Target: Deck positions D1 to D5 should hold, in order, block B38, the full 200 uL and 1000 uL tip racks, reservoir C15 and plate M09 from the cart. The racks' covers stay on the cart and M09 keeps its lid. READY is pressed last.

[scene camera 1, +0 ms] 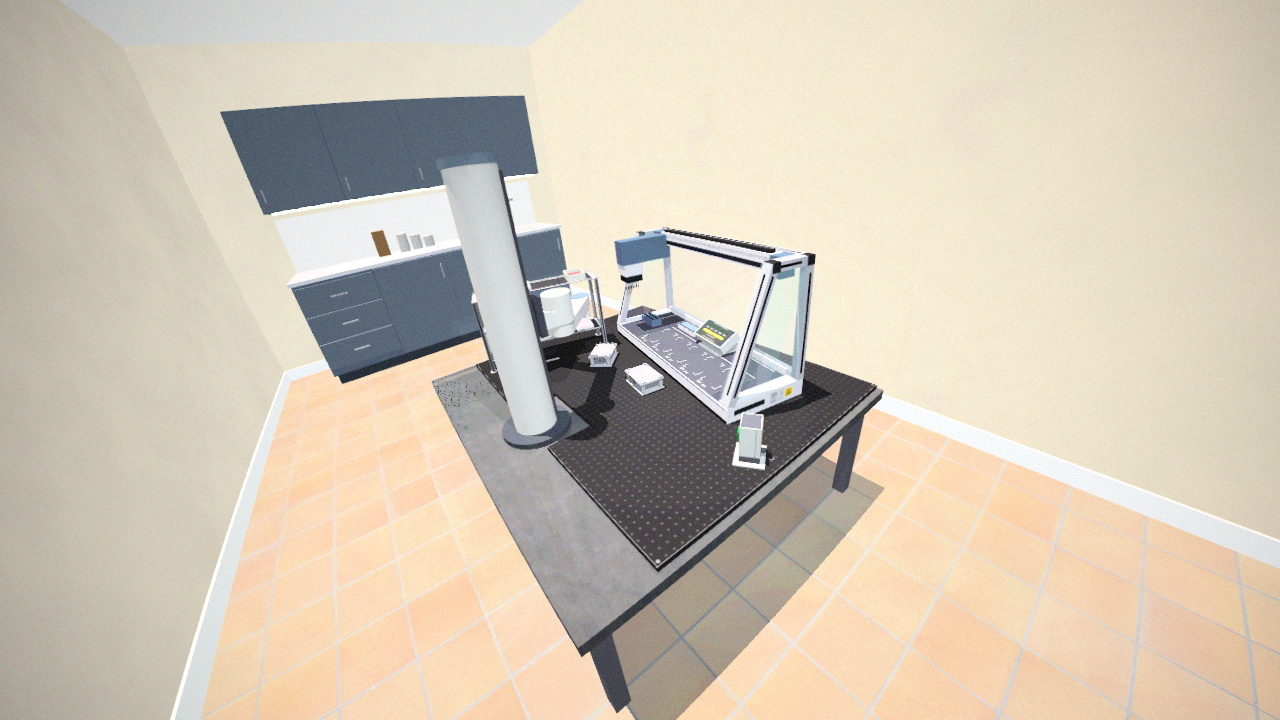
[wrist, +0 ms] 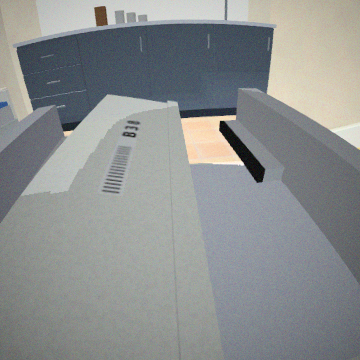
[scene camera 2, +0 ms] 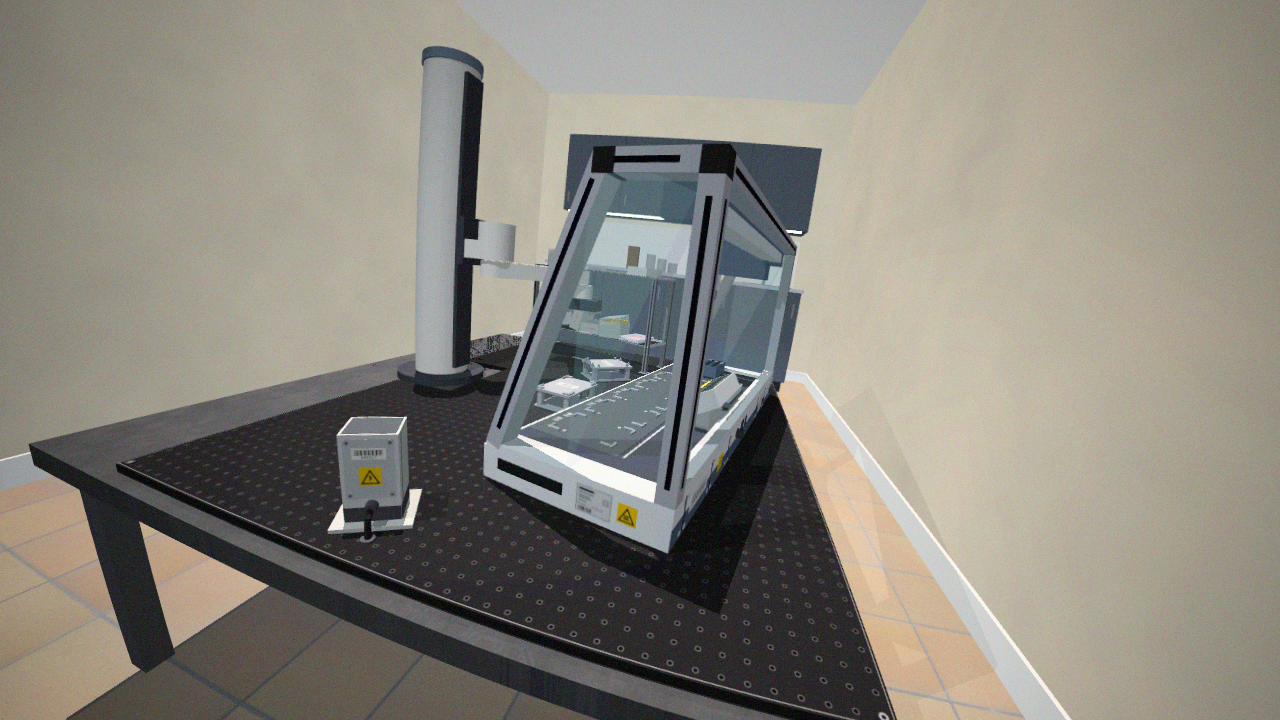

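Observation:
Block B38 (wrist: pixel 120 210), light grey with a printed label and barcode, fills the wrist view's left and middle. My gripper (wrist: pixel 148 113) is open, with its fingers wide apart. The block's grey surface covers the left finger's pad; a gap shows between the block and the right pad. In scene camera 1 the fingers are hidden behind the column and arm. The deck (scene camera 1: pixel 680 353) (scene camera 2: pixel 597 429) shows corner markers and no labware on the visible positions. A box with a yellow band (scene camera 2: pixel 615 324) and a flat pinkish-white plate (scene camera 2: pixel 638 338) are on the cart; their labels are unreadable.
The deck's frame (scene camera 1: pixel 751 335) (scene camera 2: pixel 693 331) encloses its sides. A control panel (scene camera 1: pixel 716 333) stands behind the deck positions. Two white-topped stands (scene camera 1: pixel 603 353) (scene camera 1: pixel 644 377) are in front of the deck. A grey device (scene camera 1: pixel 750 437) (scene camera 2: pixel 372 470) stands near the table edge. The arm column (scene camera 1: pixel 505 295) (scene camera 2: pixel 443 214) rises at the left.

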